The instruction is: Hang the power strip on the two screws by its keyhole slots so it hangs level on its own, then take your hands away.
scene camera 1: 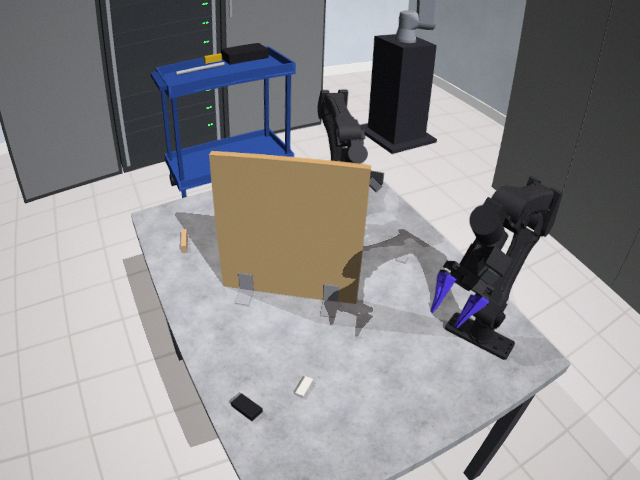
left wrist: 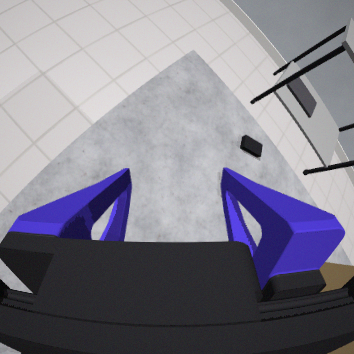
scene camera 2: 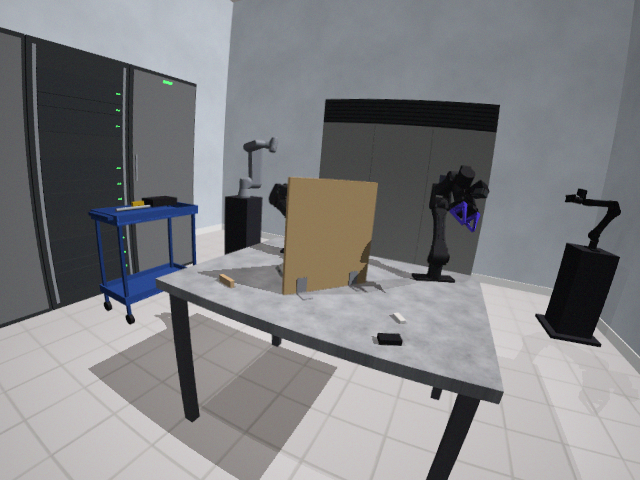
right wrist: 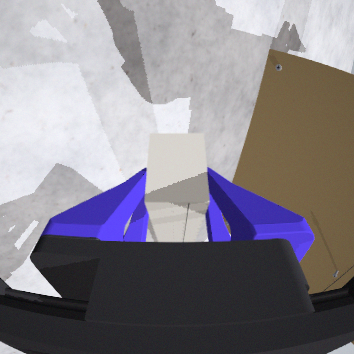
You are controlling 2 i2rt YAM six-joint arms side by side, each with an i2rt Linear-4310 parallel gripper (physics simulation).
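Places are measured from the left arm's base along level axes (x ahead, y left, z up), in centimetres.
Pixels of known places: left gripper, between the fingertips: (scene camera 1: pixel 443 320) (left wrist: pixel 175 176) (scene camera 2: pixel 468 228); right gripper, between the fingertips: (right wrist: pixel 176 175); left arm's base, origin of its link: (scene camera 1: pixel 480 337) (scene camera 2: pixel 433 278).
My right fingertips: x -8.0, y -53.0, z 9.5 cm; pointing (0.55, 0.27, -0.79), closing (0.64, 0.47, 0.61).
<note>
Ahead of a thing's pixels: the offset from my right fingertips to its top centre. "spot": to the spot under its first point. Level surfaces: height alone.
My right gripper (right wrist: pixel 176 175) is shut on the power strip (right wrist: pixel 177 150), a pale block seen nearly end-on in the right wrist view, and appears to hold it above the table. The upright tan board @[dy +2.1, dx +26.4, dz +32.5 cm] (scene camera 1: pixel 294 222) (scene camera 2: pixel 330 232) (right wrist: pixel 300 140) hides this gripper and the strip in both scene views. On the board's face in the right wrist view are two screws, one near the top corner @[spot: dy +15.9, dx +17.5, dz -7.2 cm] (right wrist: pixel 278 67) and one low at the right (right wrist: pixel 336 274). The strip is apart from both; its keyhole slots do not show. My left gripper (scene camera 1: pixel 445 318) (scene camera 2: pixel 462 219) (left wrist: pixel 175 176) is open and empty, off to the board's side.
Two grey brackets (scene camera 1: pixel 245 281) (scene camera 1: pixel 330 292) stand at the board's foot. A black box @[dy +19.5, dx +62.3, dz -7.9 cm] (scene camera 1: pixel 246 406) (scene camera 2: pixel 389 339) (left wrist: pixel 251 146), a white block @[dy +25.6, dx +49.0, dz -8.4 cm] (scene camera 1: pixel 303 386) (scene camera 2: pixel 398 318) and a small wooden block @[dy -36.5, dx +31.6, dz -6.8 cm] (scene camera 1: pixel 184 240) (scene camera 2: pixel 226 280) lie on the table @[dz -9.5 cm] (scene camera 1: pixel 392 403).
</note>
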